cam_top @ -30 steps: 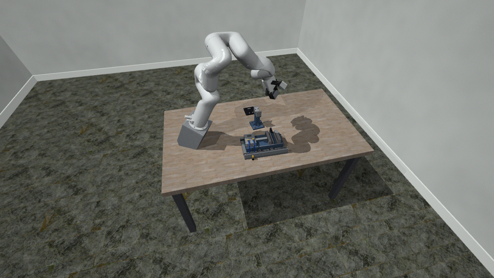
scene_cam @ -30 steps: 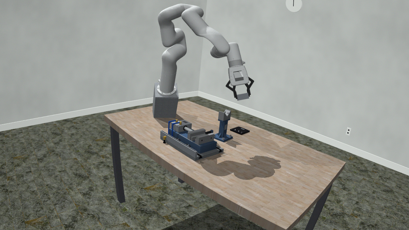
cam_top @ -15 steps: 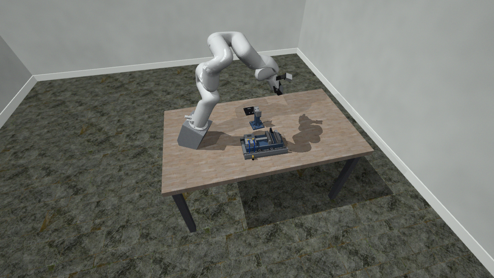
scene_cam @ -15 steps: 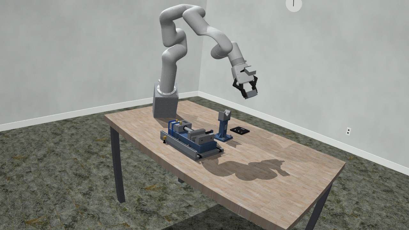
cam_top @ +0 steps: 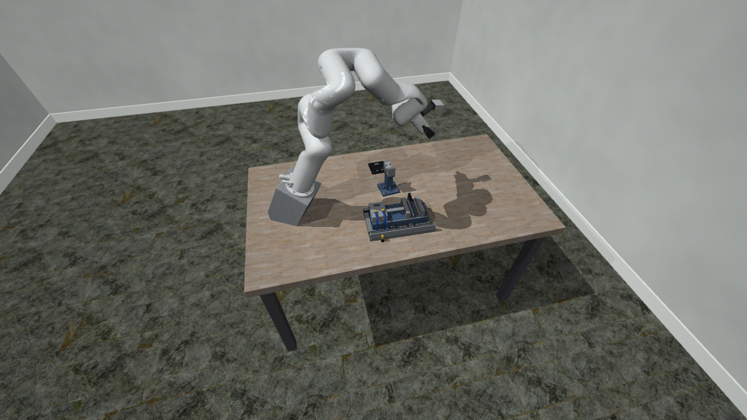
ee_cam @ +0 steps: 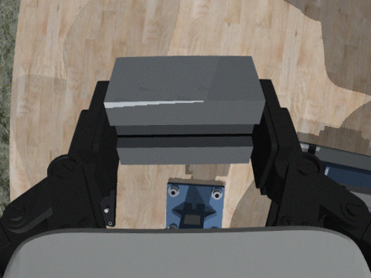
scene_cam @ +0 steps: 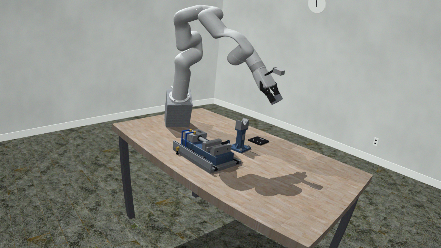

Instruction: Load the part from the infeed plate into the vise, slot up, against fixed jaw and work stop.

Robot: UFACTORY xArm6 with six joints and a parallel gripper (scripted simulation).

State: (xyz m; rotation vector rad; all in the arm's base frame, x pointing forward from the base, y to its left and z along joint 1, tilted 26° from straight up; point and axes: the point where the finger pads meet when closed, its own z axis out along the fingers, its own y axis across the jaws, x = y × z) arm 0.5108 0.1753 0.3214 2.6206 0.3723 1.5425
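Right now the fixed jaw is 90 mm behind my hand, 240 mm to the right of it and 240 mm below it. Also, from my hand: dark work stop rod: 120 mm behind, 190 mm to the right, 230 mm below; then blue v-block stand: 180 mm behind, 10 mm to the right, 260 mm below; then grey block: right at my hand.
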